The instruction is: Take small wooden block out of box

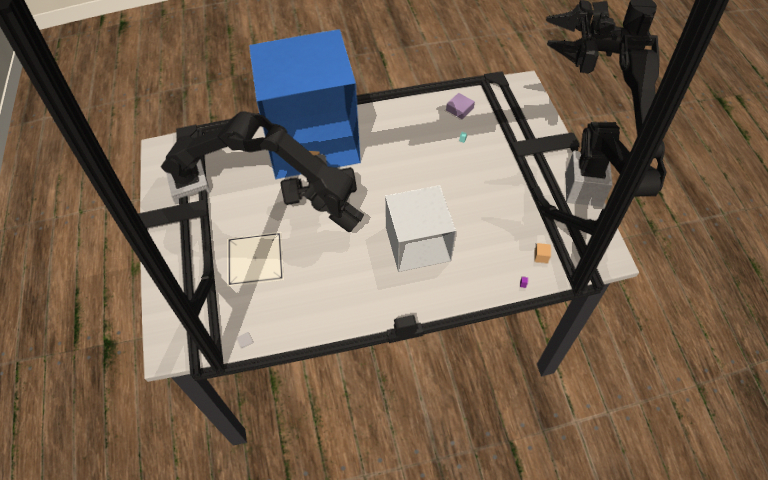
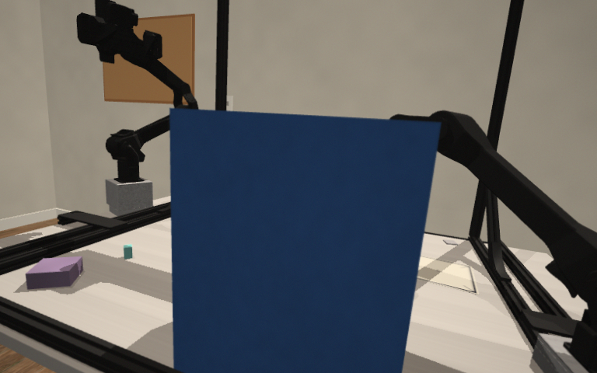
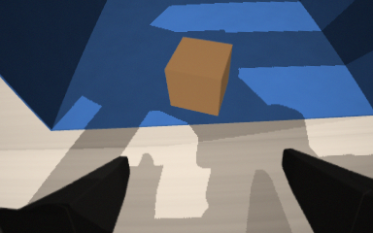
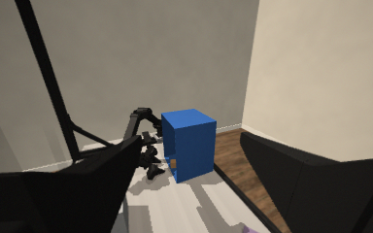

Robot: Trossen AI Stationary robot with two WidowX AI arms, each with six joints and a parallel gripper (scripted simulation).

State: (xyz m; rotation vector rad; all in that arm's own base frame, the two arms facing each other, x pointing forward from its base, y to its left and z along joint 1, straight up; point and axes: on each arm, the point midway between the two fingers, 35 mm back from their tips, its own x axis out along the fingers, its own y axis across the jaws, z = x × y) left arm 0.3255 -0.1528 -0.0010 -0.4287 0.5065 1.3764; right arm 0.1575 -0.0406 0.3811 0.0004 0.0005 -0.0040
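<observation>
Now: the marked square 220 mm behind my left hand, 140 mm to the left of it and 40 mm below it. Round my left hand: box back wall 270 mm ahead, 110 mm above, 60 mm to the left; teal cube 390 mm to the right, 180 mm ahead, 20 mm below; box roof 260 mm above, 170 mm ahead, 30 mm to the left.
</observation>
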